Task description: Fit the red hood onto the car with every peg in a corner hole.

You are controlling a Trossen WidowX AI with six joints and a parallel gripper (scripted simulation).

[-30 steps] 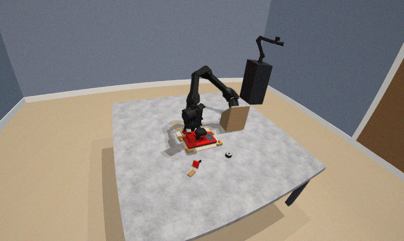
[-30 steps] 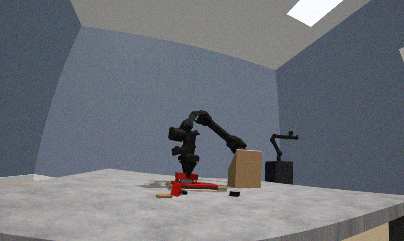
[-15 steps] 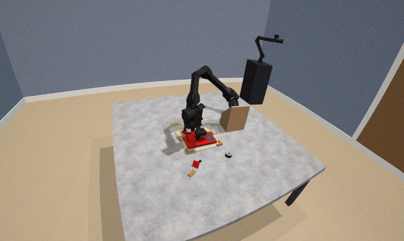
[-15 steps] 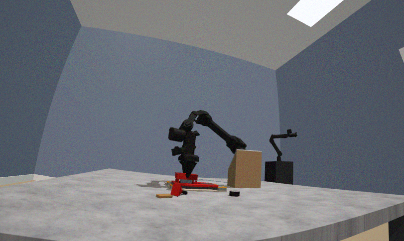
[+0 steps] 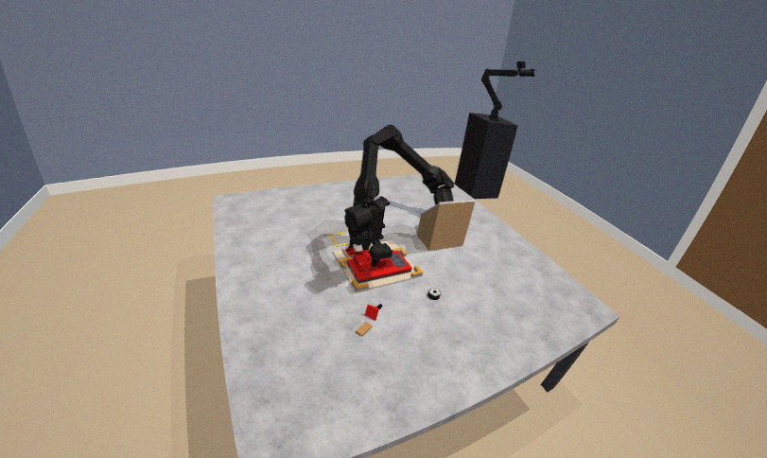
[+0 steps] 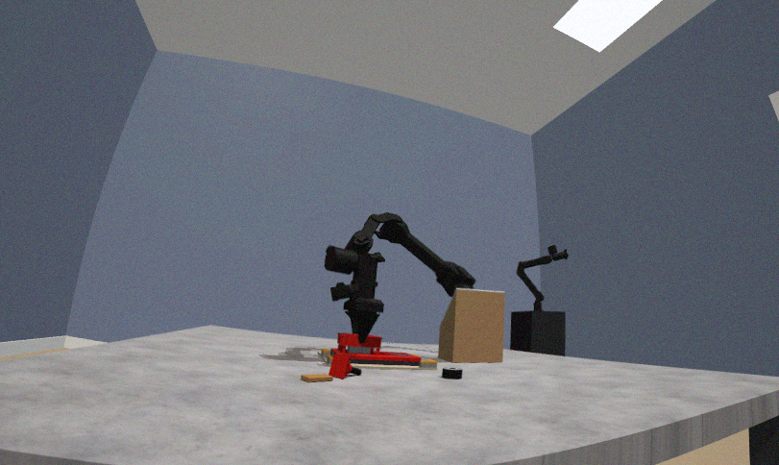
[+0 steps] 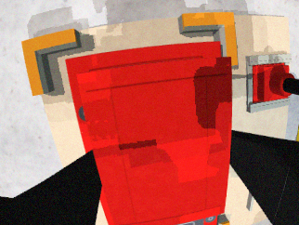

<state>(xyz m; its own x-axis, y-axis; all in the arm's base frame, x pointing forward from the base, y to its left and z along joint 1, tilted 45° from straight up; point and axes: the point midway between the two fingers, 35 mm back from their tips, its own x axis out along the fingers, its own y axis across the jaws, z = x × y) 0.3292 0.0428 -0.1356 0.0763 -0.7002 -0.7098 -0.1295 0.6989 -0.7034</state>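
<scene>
Right now my gripper tip is 10 mm below the red hood. Round my gripper tip: black wheel 180 mm behind, 160 mm to the left, 40 mm below; then grey engine block 10 mm to the left, 30 mm below; then tan block 80 mm ahead, 250 mm to the left, 50 mm below.
</scene>
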